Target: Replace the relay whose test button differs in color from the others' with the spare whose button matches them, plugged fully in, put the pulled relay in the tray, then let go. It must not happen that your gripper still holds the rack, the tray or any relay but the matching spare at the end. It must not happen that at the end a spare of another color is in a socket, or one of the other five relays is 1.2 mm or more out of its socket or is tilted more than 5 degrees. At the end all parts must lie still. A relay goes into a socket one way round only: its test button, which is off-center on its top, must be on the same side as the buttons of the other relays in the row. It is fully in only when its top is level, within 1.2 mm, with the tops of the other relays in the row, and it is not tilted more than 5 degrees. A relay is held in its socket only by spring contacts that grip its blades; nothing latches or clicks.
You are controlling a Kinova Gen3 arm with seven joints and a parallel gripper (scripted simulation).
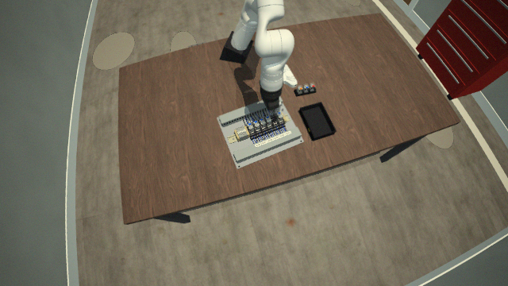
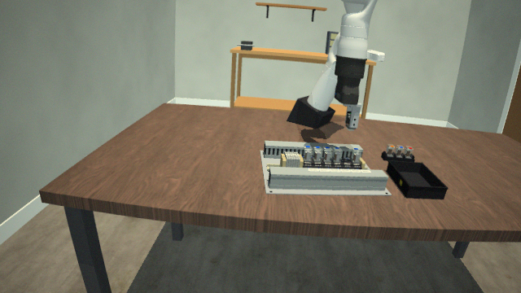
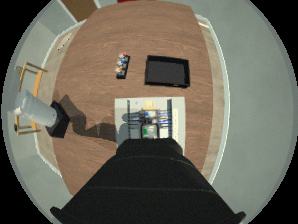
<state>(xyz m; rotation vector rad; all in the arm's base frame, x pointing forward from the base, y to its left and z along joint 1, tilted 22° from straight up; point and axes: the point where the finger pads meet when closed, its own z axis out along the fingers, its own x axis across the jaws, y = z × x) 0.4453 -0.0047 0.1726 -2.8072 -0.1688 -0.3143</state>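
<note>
My gripper is now 20 cm to the right of the black tray, 14 cm above it and 4 cm short of it. Round my hand: grey relay: 1 cm below; black stand: 21 cm to the left, 15 cm below, 14 cm behind.
</note>
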